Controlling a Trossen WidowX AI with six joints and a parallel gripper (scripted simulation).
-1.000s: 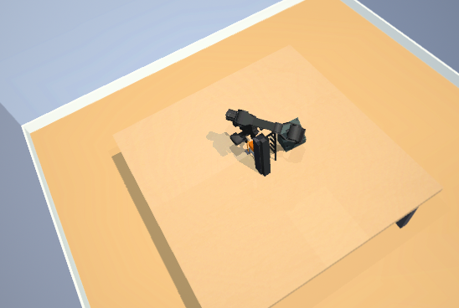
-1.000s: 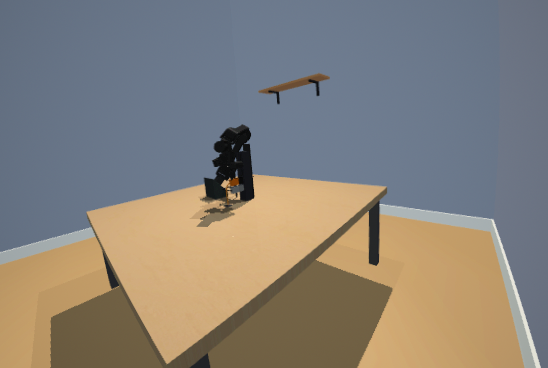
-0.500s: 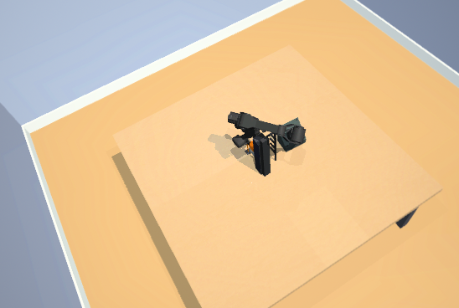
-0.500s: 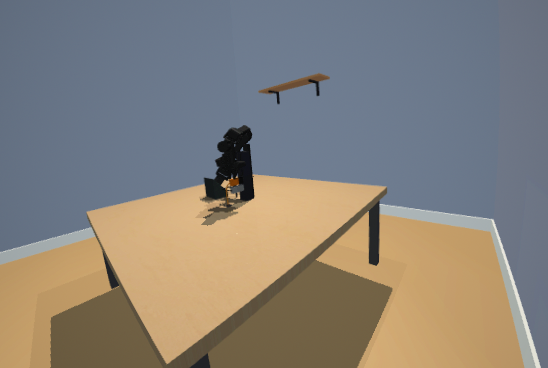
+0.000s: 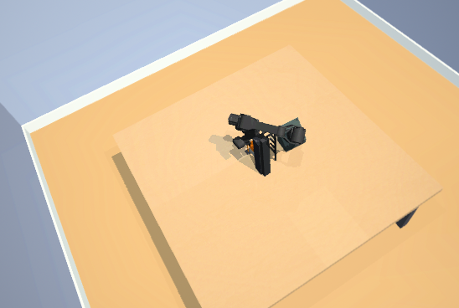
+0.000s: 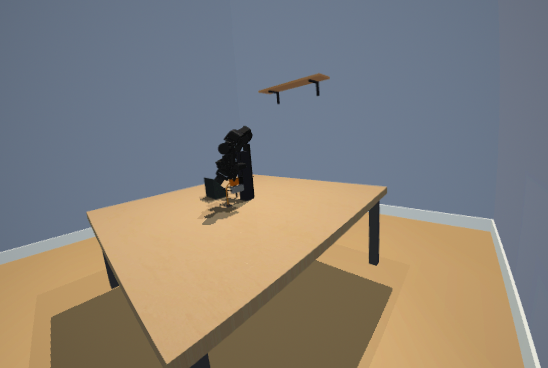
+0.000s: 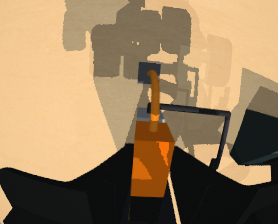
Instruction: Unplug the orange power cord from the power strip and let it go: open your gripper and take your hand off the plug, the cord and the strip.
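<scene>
The orange plug lies 10 mm behind my gripper tip and 30 mm to the left of it. Also, from my gripper tip: small dark block (10 mm ahead, 40 mm to the right, 130 mm below).
</scene>
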